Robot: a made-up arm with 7 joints. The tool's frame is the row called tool. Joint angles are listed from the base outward. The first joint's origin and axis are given. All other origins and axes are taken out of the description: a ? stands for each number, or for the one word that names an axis. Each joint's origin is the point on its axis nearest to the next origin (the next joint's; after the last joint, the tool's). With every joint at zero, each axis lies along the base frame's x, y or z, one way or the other. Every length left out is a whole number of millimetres.
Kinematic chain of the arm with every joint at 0, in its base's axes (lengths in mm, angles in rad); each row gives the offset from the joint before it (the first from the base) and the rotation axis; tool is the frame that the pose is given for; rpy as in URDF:
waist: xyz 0 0 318 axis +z
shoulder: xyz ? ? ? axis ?
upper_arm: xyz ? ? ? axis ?
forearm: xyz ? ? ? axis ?
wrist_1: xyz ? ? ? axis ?
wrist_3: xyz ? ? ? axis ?
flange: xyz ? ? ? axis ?
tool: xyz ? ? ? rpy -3.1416 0 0
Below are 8 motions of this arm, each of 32 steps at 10 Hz.
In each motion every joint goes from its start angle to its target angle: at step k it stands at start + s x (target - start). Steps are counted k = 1, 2, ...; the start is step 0. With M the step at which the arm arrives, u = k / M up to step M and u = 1 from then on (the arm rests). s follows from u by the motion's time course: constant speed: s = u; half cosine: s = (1 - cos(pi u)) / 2; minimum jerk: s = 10 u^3 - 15 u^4 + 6 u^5.
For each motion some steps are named. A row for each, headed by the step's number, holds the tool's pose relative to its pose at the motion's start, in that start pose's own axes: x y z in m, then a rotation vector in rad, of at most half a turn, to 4 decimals.
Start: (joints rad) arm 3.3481 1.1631 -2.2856 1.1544 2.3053 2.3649 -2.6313
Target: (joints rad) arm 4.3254 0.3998 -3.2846 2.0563 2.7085 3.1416 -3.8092
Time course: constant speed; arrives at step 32
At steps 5, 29, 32:
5: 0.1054 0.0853 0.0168 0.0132 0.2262 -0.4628
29: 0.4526 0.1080 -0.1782 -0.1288 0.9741 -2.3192
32: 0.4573 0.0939 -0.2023 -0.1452 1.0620 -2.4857

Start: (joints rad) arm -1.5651 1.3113 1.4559 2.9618 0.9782 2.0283 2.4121
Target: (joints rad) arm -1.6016 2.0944 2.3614 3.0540 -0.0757 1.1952 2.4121
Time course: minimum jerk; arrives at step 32
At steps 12, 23, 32:
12: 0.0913 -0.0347 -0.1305 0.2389 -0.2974 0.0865
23: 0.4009 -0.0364 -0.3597 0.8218 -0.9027 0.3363
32: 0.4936 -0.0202 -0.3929 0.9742 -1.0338 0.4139

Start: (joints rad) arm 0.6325 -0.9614 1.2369 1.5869 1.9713 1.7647 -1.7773
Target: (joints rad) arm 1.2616 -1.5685 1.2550 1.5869 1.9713 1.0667 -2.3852
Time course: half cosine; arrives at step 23
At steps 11, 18, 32:
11: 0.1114 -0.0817 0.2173 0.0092 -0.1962 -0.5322
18: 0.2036 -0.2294 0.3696 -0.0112 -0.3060 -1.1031
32: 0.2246 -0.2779 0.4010 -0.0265 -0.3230 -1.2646

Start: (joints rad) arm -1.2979 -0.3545 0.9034 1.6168 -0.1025 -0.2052 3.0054
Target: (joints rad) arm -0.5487 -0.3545 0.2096 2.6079 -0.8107 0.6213 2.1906
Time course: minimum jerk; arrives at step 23
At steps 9, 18, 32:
9: -0.1825 -0.0634 -0.0532 0.0920 -0.0770 -0.4089
18: -0.4161 -0.2508 -0.3171 0.6063 0.1276 -1.0312
32: -0.4271 -0.2738 -0.3565 0.6723 0.1911 -1.0687

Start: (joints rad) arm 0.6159 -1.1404 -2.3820 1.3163 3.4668 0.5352 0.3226
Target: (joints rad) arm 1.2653 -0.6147 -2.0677 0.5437 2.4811 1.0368 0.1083
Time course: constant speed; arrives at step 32
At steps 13, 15, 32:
13: 0.2294 0.0019 -0.1315 -0.4653 0.2980 -0.6704
15: 0.2584 -0.0072 -0.1583 -0.5545 0.3488 -0.7595
32: 0.3825 -0.1711 -0.4112 -1.4451 0.8786 -1.2820

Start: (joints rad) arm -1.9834 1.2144 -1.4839 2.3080 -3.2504 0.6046 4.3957
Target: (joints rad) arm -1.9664 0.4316 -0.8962 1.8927 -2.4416 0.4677 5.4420
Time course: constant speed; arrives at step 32
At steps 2, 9, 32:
2: 0.0101 0.0161 -0.0069 -0.0458 0.0546 0.1559
9: 0.0350 0.0601 -0.0310 -0.1611 0.2627 0.7058
32: 0.0848 0.0604 -0.0654 -0.0653 0.9993 2.5043

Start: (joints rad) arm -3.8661 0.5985 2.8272 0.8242 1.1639 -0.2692 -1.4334
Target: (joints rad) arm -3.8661 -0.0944 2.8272 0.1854 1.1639 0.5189 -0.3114
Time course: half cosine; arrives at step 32
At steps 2, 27, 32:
2: -0.0064 -0.0028 0.0026 0.0095 -0.0127 0.0062
27: -0.6243 -0.1025 -0.1751 -0.0135 -1.6377 0.8370
32: -0.6482 -0.0977 -0.2106 -0.0906 -1.7450 0.8897

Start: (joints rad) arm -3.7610 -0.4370 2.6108 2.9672 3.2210 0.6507 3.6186
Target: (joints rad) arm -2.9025 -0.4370 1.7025 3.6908 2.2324 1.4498 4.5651
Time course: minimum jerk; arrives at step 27
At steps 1, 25, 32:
1: 0.0002 -0.0003 0.0002 0.0008 0.0005 0.0001
25: 0.4693 -0.5271 -0.0710 1.8579 0.3593 -0.1073
32: 0.4708 -0.5284 -0.0726 1.8637 0.3573 -0.1109

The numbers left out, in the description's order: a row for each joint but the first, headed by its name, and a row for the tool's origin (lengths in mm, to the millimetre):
shoulder: xyz 0 0 0, axis +y
upper_arm: xyz 0 0 204, axis +z
forearm: xyz 66 0 0, axis -y
wrist_1: xyz 115 0 -507, axis -z
wrist_3: xyz 0 0 0, axis +y
flange: xyz 61 0 -77, axis -z
tool: xyz 0 0 0

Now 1 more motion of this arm.
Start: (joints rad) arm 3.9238 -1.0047 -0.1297 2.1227 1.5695 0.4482 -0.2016
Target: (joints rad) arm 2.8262 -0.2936 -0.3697 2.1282 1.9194 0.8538 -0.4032
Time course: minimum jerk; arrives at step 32
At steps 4, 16, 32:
4: -0.0035 0.0063 0.0037 -0.0139 -0.0065 -0.0129
16: -0.0075 0.2054 0.0290 -0.4443 -0.1196 -0.3809
32: 0.1534 0.2778 -0.0931 -0.8726 -0.0706 -0.7303

